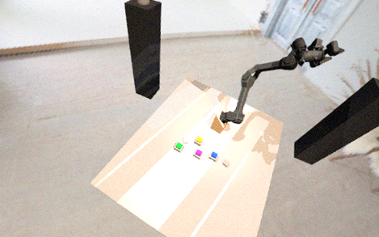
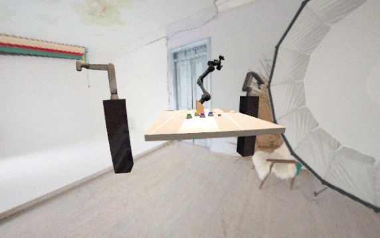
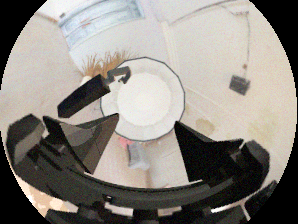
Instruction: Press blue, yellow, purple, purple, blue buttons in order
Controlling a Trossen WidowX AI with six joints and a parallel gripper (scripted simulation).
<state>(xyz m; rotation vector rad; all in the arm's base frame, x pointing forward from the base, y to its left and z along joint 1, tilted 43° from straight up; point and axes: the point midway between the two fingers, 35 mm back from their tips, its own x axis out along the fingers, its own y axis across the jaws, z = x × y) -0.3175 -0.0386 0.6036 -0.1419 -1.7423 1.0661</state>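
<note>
Right now my gripper tip is 610 mm above the blue button, 490 mm short of it and 370 mm to the left of it. Round my gripper tip: small grey block: 630 mm below, 500 mm ahead, 280 mm to the right; then yellow button: 610 mm below, 500 mm to the right, 430 mm ahead; then purple button: 610 mm below, 520 mm ahead, 460 mm to the right.
</note>
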